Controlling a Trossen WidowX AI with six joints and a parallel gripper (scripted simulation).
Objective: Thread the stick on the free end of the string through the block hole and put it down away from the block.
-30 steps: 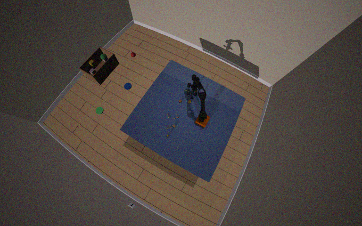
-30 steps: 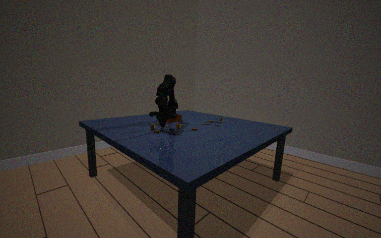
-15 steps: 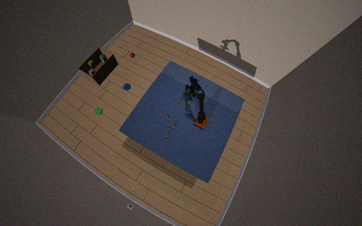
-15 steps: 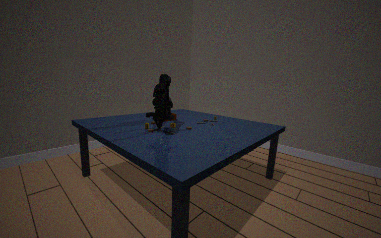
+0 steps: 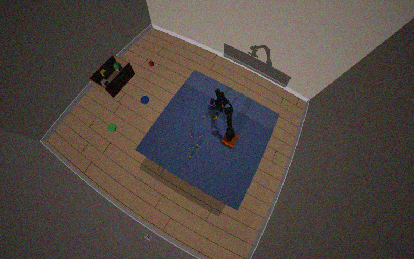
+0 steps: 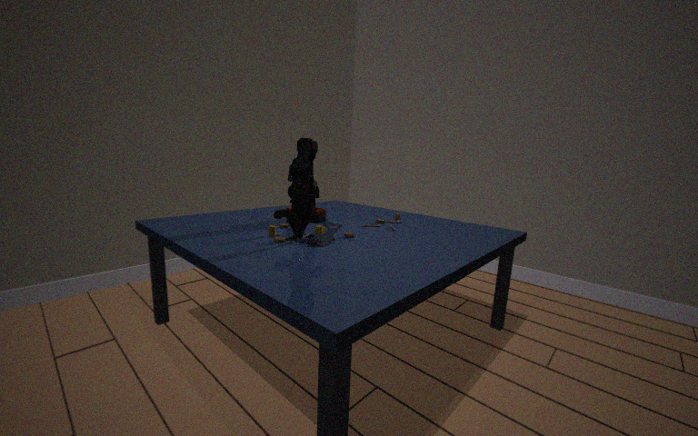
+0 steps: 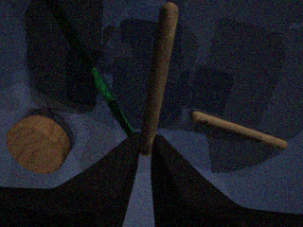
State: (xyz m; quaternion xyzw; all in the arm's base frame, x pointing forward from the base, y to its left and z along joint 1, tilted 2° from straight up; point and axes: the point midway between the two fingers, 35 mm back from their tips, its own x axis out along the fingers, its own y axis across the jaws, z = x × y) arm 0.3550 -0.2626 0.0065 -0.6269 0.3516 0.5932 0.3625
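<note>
The yellow wooden block is 150 mm to the left of my gripper tip and 80 mm behind it. From my gripper tip the other things lie so: thin wooden stick (10 mm to the left, 10 mm behind); then yellow cylinder (150 mm behind, 40 mm to the right).
</note>
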